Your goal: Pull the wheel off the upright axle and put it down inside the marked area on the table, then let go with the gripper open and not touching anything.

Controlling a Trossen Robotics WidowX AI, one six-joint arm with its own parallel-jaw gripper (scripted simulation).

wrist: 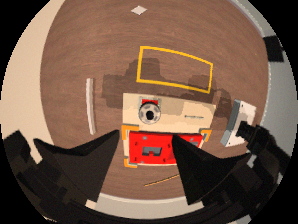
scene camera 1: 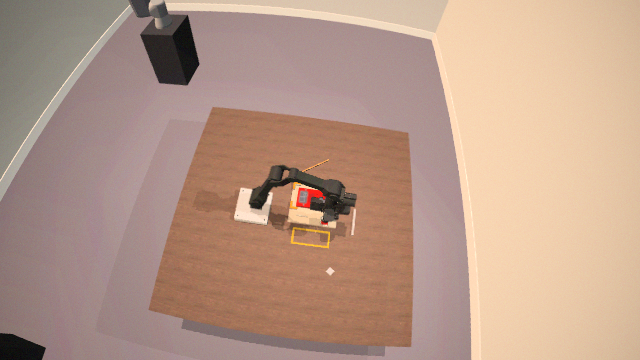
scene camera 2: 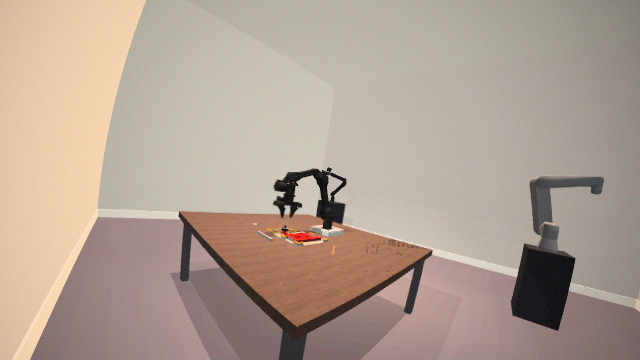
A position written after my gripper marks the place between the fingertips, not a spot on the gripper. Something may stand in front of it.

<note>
My gripper (wrist: 146, 136) is open, with nothing in its grasp. Further things: a red plate (wrist: 144, 147).
</note>
